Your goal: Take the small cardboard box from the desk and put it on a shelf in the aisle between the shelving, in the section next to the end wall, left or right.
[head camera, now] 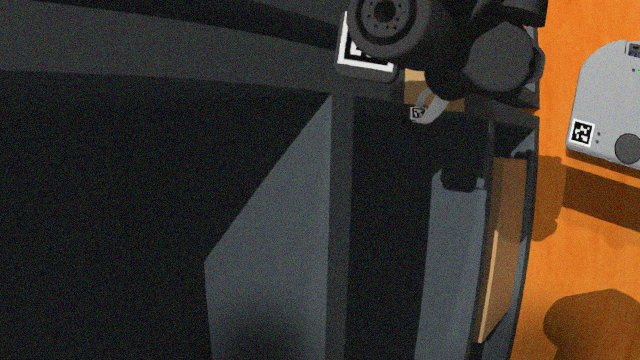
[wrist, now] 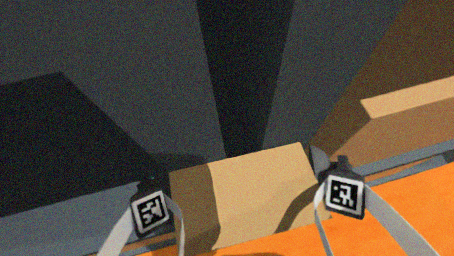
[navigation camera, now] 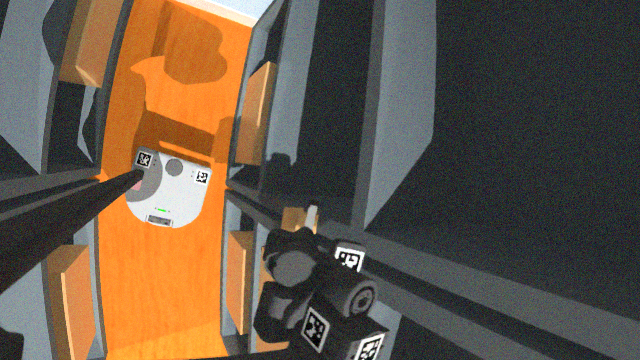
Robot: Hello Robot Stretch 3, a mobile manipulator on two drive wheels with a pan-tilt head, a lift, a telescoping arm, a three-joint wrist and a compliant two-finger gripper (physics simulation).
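Seen in the pictures: gripper, between the fingertips: [wrist: 241,169]; robot's base, origin of its link: [head camera: 627,147] [navigation camera: 173,166].
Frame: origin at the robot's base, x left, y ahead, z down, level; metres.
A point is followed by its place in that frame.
Observation:
The small cardboard box [head camera: 414,92] {x -0.265, y 0.008, z -0.862 m} [navigation camera: 292,218] {x -0.229, y 0.001, z -0.844 m} [wrist: 260,195] {x -0.258, y -0.034, z -0.861 m} is between the two fingers of my gripper [wrist: 241,169] {x -0.285, y -0.025, z -0.826 m}, tilted, with a light face and a darker strip showing in the wrist view. My gripper is shut on it; one finger hides part of it in the head and navigation views. The box is at the dark uprights where two sections of the right-hand shelving [head camera: 341,210] {x -0.255, y 0.125, z -0.973 m} [navigation camera: 369,125] {x -0.241, y 0.196, z -0.974 m} meet. I cannot tell whether it touches them. The section next to the end wall [navigation camera: 225,11] {x 0.066, y 0.848, z -0.060 m} lies beyond these uprights in the navigation view.
A larger box [head camera: 507,225] {x -0.248, y 0.265, z -0.262 m} [navigation camera: 256,112] {x -0.236, y 0.327, z -0.314 m} [wrist: 415,132] stands on a lower shelf. More boxes [navigation camera: 239,282] {x -0.382, y -0.409, z -0.311 m} [navigation camera: 75,295] {x 0.250, y -0.566, z -0.267 m} [navigation camera: 90,40] {x 0.428, y 0.334, z -0.301 m} stand on both sides of the aisle. My base [head camera: 607,105] {x -0.078, y -0.086, z -0.160 m} [navigation camera: 172,192] {x -0.023, y -0.102, z -0.160 m} is on the orange floor [navigation camera: 160,280] {x -0.069, y -0.599, z 0.000 m} between the shelving rows.

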